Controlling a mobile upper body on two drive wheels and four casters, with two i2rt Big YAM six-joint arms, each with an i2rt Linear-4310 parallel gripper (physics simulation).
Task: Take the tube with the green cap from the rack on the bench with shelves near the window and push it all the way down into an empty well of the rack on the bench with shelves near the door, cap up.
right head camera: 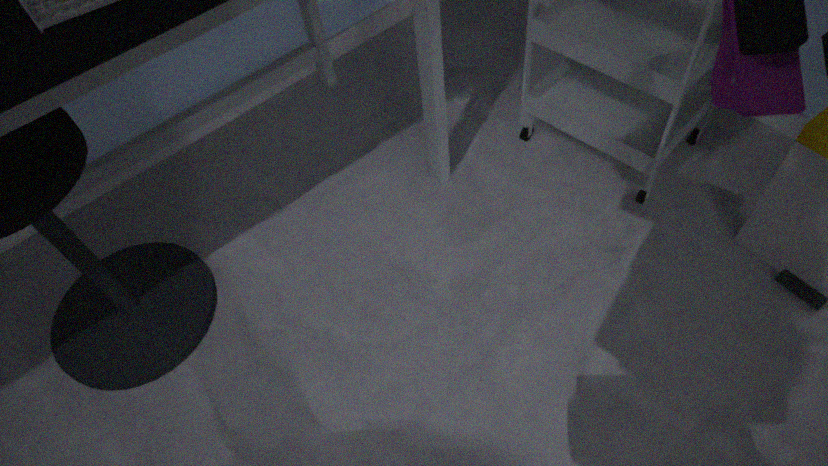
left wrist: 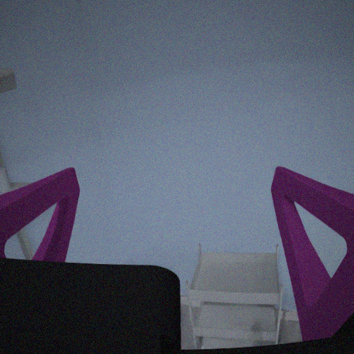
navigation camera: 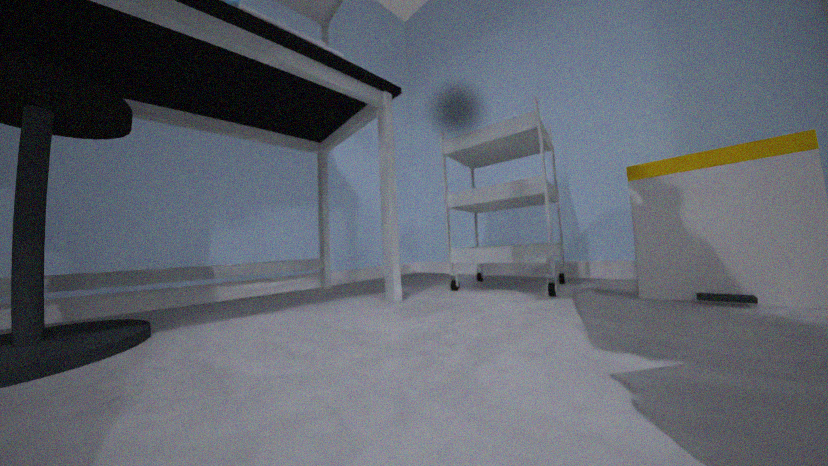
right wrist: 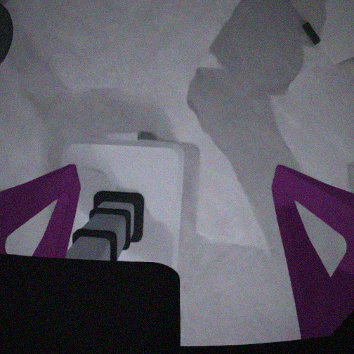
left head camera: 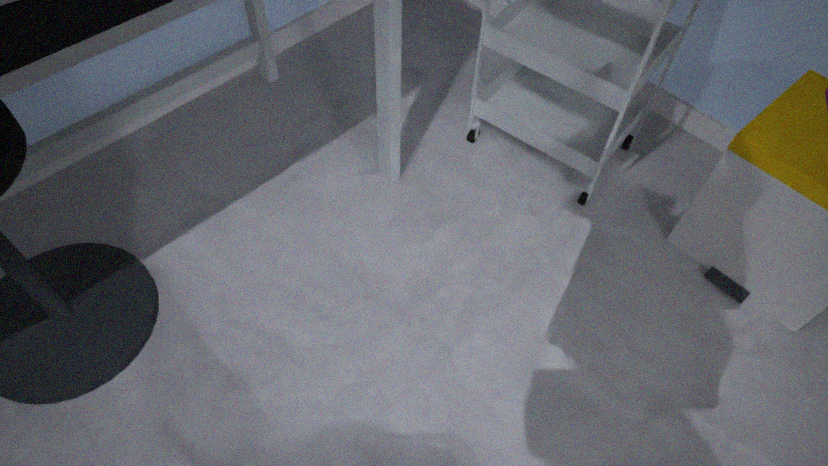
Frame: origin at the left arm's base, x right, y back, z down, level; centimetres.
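Where they show: right gripper, fingertip midpoint: (right head camera: 823,84).
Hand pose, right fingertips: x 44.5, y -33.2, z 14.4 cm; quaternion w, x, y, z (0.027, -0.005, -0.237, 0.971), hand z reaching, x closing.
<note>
After its pixels a point has its place.
The tube with the green cap and the two racks do not show in any view. A bench with a dark top and pale legs (navigation camera: 389,202) {x 16.8, y -133.3, z 100.7 cm} (left head camera: 388,86) {x 16.4, y -133.6, z 101.2 cm} (right head camera: 431,86) {x 16.4, y -133.6, z 101.2 cm} stands at the left in the navigation and head views; its top surface is out of sight. My left gripper (left wrist: 174,178) is open with its purple fingers wide apart, and a blue wall lies beyond it. My right gripper (right wrist: 175,175) is open and empty above the floor and my own white base. Part of its purple finger shows at the upper right of the right head view.
A dark round stool (left head camera: 86,324) {x -62.7, y -83.2, z 137.9 cm} (right head camera: 133,324) {x -67.5, y -81.3, z 138.0 cm} (navigation camera: 28,231) {x -67.1, y -84.8, z 111.1 cm} stands at the left by the bench. A white wheeled cart (left head camera: 535,138) {x 60.8, y -137.0, z 124.4 cm} (right head camera: 591,141) {x 61.8, y -136.1, z 126.3 cm} (navigation camera: 498,193) {x 62.7, y -135.4, z 98.7 cm} (left wrist: 235,297) stands beyond the bench's corner. A white cabinet with a yellow top (navigation camera: 724,231) {x 114.3, y -94.2, z 120.2 cm} (left head camera: 782,127) {x 112.0, y -112.8, z 96.0 cm} stands at the right, a dark bar at its foot.
</note>
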